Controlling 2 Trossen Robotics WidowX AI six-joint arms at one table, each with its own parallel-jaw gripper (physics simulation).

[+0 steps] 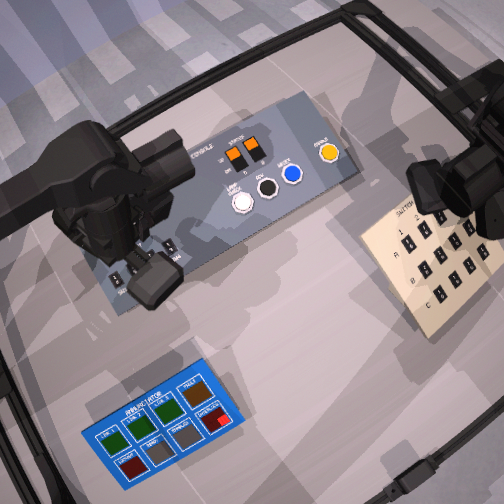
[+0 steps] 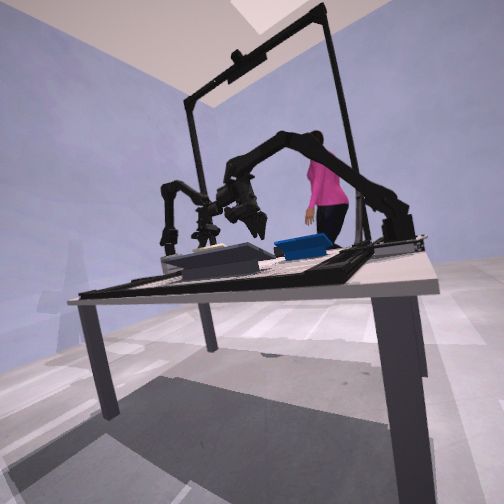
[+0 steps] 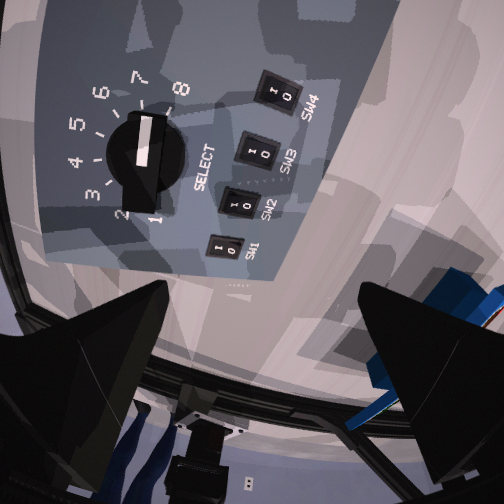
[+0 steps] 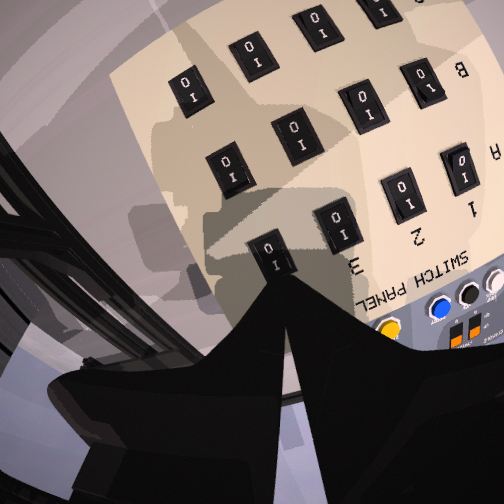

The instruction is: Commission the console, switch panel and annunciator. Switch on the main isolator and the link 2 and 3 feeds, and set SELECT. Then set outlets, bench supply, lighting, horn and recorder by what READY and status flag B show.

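Observation:
The grey console (image 1: 240,190) lies at the table's back, the beige switch panel (image 1: 440,258) at the right, the blue annunciator (image 1: 165,422) at the front. My left gripper (image 3: 265,350) is open above the console's left end, over the SELECT knob (image 3: 146,155) and rockers SW1 (image 3: 225,246) to SW4 (image 3: 278,92). The knob's pointer stands between 7 and 8. My right gripper (image 4: 285,300) is shut, its tips just below a column 3 rocker (image 4: 268,250) on the switch panel.
The console also carries two orange toggles (image 1: 242,153), white (image 1: 242,203), black (image 1: 267,186), blue (image 1: 292,173) and yellow (image 1: 326,152) buttons. One annunciator tile shows red (image 1: 218,419). A black frame rail (image 1: 400,60) runs around the table.

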